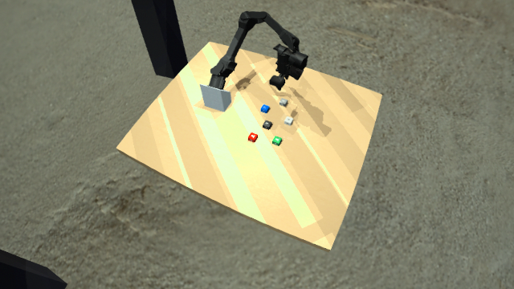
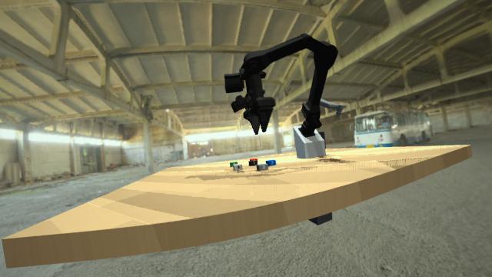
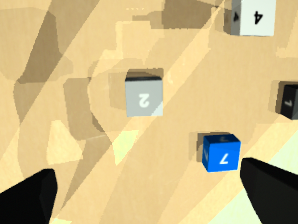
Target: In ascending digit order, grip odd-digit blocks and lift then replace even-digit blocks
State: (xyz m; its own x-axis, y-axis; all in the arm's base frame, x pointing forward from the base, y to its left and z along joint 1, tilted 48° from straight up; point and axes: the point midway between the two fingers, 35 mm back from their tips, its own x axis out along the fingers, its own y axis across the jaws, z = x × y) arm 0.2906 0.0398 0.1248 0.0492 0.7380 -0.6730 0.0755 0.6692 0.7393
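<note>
Now: gripper tip 160 mm to the left of the black block, 110 mm above it and 20 mm past it. The rest, counted from my gripper tip: grey block: 110 mm below; white block: 110 mm to the right, 110 mm below, 70 mm ahead; blue block: 110 mm below, 70 mm to the right, 60 mm behind.
</note>
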